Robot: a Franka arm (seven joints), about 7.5 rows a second.
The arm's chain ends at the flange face. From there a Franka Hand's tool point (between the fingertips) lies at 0.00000 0.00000 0.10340 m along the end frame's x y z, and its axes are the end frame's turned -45 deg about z.
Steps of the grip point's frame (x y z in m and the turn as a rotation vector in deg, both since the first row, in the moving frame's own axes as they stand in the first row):
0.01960 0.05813 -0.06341 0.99 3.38 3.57
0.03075 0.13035 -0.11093 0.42 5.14 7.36
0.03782 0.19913 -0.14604 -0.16 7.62 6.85
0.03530 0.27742 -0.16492 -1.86 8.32 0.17
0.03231 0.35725 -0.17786 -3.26 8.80 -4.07
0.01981 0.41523 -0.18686 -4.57 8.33 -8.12
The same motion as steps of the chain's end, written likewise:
0.05174 0.03272 -0.06321 3.09 1.69 3.57
0.10746 0.07711 -0.11051 3.93 3.34 7.36
0.15711 0.12294 -0.14513 5.28 5.50 6.85
0.20817 0.17940 -0.16378 4.57 7.20 0.17
0.26040 0.23734 -0.17648 3.92 8.53 -4.07
0.29163 0.28553 -0.18544 2.66 9.12 -8.12

